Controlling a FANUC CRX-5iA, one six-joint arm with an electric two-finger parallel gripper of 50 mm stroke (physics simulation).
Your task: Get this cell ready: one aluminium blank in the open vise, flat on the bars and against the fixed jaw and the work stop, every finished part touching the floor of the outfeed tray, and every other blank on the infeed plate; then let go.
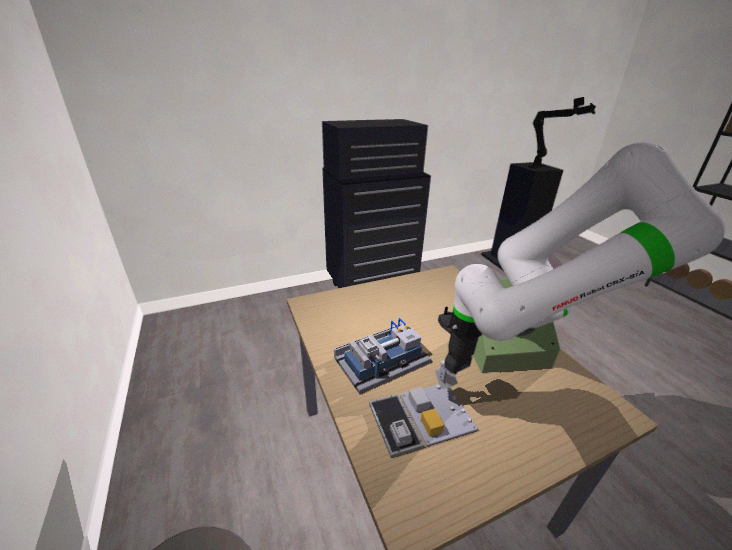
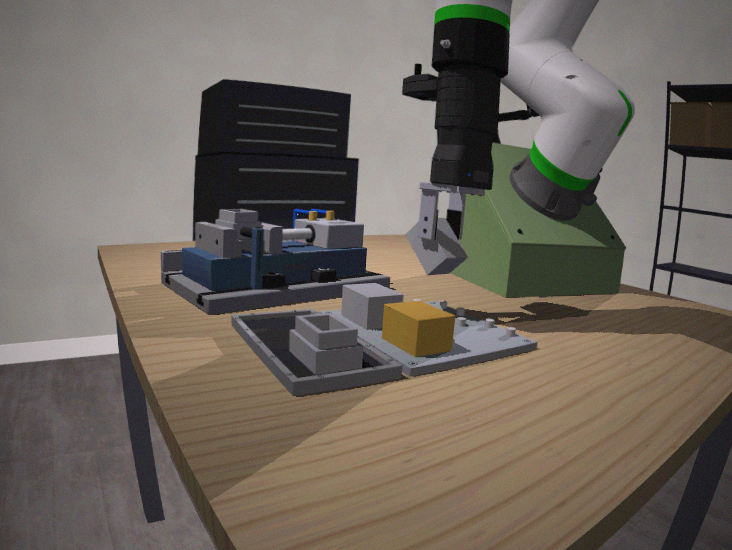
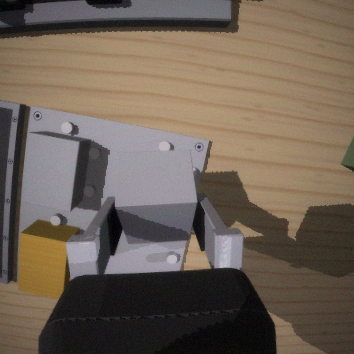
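Pixels of known places: gripper, fingertip midpoint: [image 1: 447, 375] [image 2: 440, 238] [image 3: 156, 211]; arm's base at its link origin: [image 2: 544, 192].
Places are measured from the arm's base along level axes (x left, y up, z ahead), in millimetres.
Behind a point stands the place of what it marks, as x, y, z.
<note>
My gripper [image 1: 447, 373] {111, -70, 345} [image 2: 441, 235] {111, -70, 345} [image 3: 156, 211] {111, -70, 345} is shut on a grey aluminium blank [image 2: 439, 253] {134, -85, 364} [image 3: 155, 177] {87, -57, 349}. It holds the blank tilted, with one corner down, in the air over the infeed plate [image 1: 455, 425] {222, -162, 370} [image 2: 473, 348] {235, -163, 393} [image 3: 125, 137] {75, -163, 382}. A second grey blank [image 1: 420, 399] {126, -127, 442} [image 2: 368, 304] {139, -135, 460} [image 3: 55, 167] {106, -127, 432} and a yellow block [image 1: 432, 422] {210, -127, 447} [image 2: 417, 328] {228, -135, 462} [image 3: 45, 262] {193, -127, 435} stand on that plate. A stepped finished part [image 1: 401, 433] {203, -144, 541} [image 2: 325, 348] {222, -144, 552} stands upright in the outfeed tray [image 1: 407, 451] {247, -164, 542} [image 2: 349, 382] {246, -166, 542}. Another stepped part with a pocket [image 1: 368, 344] {-103, -70, 529} [image 2: 237, 215] {-69, -60, 541} sits between the jaws of the vise [image 1: 408, 338] {-93, -76, 381} [image 2: 337, 233] {-75, -88, 384}.
White pegs [image 2: 488, 323] {188, -158, 326} [image 3: 164, 146] {77, -155, 346} rise from the infeed plate. A blue post [image 2: 256, 257] {-19, -109, 529} stands at the vise's near side, and blue hoses [image 1: 397, 323] {-192, -85, 373} [image 2: 313, 211] {-134, -61, 397} rise at its cylinder end. The green robot base [image 1: 517, 348] {82, -73, 45} [image 2: 562, 266] {91, -121, 48} is behind and right of the plate.
</note>
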